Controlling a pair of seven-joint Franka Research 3 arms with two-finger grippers.
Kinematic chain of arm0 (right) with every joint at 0, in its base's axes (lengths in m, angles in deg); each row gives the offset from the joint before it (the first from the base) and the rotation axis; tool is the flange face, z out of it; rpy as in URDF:
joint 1: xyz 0 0 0.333 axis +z
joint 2: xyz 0 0 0 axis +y
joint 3: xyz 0 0 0.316 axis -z
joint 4: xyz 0.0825 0 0 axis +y
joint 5: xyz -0.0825 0 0.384 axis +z
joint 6: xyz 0 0 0 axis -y
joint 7: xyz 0.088 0 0 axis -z
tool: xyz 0 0 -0.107 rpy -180 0 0
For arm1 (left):
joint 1: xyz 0 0 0.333 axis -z
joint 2: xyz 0 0 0 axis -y
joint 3: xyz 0 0 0.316 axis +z
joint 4: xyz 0.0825 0 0 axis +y
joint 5: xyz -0.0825 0 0.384 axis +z
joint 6: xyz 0 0 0 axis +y
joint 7: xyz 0.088 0 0 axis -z
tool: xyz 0 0 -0.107 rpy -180 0 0
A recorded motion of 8 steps. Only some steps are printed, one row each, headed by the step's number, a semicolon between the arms.
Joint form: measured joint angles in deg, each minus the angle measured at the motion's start. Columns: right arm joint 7, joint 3, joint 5, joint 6, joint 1, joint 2, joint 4; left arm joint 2, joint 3, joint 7, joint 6, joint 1, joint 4, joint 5.
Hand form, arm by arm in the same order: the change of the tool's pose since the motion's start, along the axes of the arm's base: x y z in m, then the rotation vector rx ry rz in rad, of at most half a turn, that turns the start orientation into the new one. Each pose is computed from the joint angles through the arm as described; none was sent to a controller.
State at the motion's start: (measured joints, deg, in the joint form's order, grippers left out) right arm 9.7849 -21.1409 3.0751 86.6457 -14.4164 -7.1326 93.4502; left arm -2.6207 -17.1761 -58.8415 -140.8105 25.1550 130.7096 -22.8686
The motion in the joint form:
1: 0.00 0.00 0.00 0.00 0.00 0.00 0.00; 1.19 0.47 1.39 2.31 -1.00 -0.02 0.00
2: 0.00 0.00 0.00 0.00 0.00 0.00 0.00; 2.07 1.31 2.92 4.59 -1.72 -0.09 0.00
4: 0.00 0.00 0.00 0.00 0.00 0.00 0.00; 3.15 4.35 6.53 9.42 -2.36 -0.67 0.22
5: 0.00 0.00 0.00 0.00 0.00 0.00 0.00; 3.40 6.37 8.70 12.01 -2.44 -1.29 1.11
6: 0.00 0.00 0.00 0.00 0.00 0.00 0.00; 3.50 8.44 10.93 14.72 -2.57 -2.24 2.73
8: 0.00 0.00 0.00 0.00 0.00 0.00 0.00; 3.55 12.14 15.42 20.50 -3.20 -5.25 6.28
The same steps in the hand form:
1: 0.0000 0.0000 0.0000 0.0000 0.0000 0.0000; 0.0047 0.0110 0.0070 0.0066 0.0082 -0.0094
2: 0.0000 0.0000 0.0000 0.0000 0.0000 0.0000; 0.0098 0.0225 0.0117 0.0138 0.0199 -0.0194
4: 0.0000 0.0000 0.0000 0.0000 0.0000 0.0000; 0.0233 0.0488 0.0184 0.0271 0.0496 -0.0427
5: 0.0000 0.0000 0.0000 0.0000 0.0000 0.0000; 0.0319 0.0636 0.0216 0.0396 0.0604 -0.0651
6: 0.0000 0.0000 0.0000 0.0000 0.0000 0.0000; 0.0418 0.0792 0.0258 0.0587 0.0664 -0.0943
8: 0.0000 0.0000 0.0000 0.0000 0.0000 0.0000; 0.0633 0.1102 0.0412 0.0960 0.0715 -0.1554

